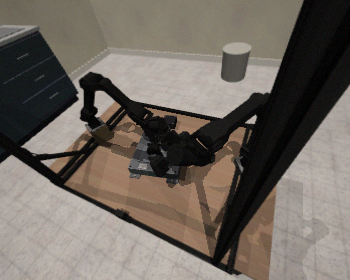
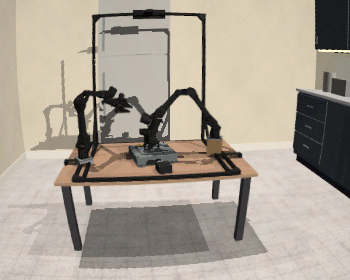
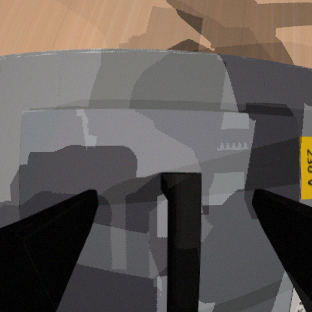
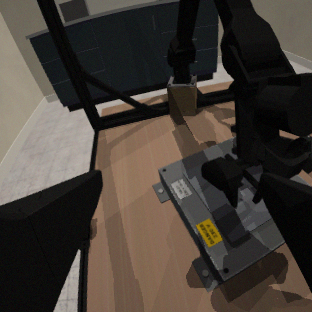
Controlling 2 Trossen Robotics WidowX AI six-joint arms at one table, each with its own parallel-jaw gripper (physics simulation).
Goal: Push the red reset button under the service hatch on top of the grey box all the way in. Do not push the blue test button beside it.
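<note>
The grey box (image 1: pixel 141 169) (image 2: pixel 145 160) (image 3: pixel 45 80) (image 4: pixel 260 242) stands on the table under both arms. Its hatch (image 3: pixel 50 130) lies over the top, partly in shadow, and carries a black bar handle (image 3: pixel 184 250). Whether the hatch is slightly tilted or shifted is unclear. My left gripper (image 2: pixel 151 146) (image 3: pixel 175 197) is open and low over the hatch, one finger on each side of the handle, without gripping it. My right gripper (image 2: pixel 129 107) (image 4: pixel 181 179) is open and empty, higher up beside the box. The red reset button and the blue test button do not show.
A small black block (image 1: pixel 171 121) (image 2: pixel 163 166) stands beside the box. A yellow danger label (image 3: pixel 306 170) (image 4: pixel 209 232) and a white label (image 4: pixel 181 188) are on the box top. Black frame rails (image 2: pixel 155 178) run along the table edges. The arms are close together above the box.
</note>
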